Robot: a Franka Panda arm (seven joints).
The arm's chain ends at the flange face. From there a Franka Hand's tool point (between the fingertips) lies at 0.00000 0.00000 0.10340 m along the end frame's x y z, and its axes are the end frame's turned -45 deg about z.
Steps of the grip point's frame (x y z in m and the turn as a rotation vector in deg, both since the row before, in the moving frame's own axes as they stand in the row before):
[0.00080 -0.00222 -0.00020 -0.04 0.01 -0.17]
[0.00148 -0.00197 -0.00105 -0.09 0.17 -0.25]
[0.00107 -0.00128 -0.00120 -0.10 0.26 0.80]
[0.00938 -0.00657 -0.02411 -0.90 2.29 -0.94]
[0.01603 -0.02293 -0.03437 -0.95 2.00 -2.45]
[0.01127 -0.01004 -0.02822 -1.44 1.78 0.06]
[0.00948 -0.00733 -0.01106 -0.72 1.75 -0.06]
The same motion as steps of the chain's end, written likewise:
[-0.00107 -0.00217 -0.00020 -0.02 0.04 -0.17]
[-0.00068 -0.00234 -0.00105 0.06 0.18 -0.25]
[-0.00061 -0.00146 -0.00120 0.11 0.25 0.80]
[-0.00207 -0.00947 -0.02401 0.98 2.26 -0.94]
[-0.00861 -0.02613 -0.03429 0.74 2.09 -2.45]
[-0.00324 -0.01464 -0.02814 0.24 2.28 0.06]
[-0.00163 -0.01057 -0.01100 0.73 1.75 -0.06]

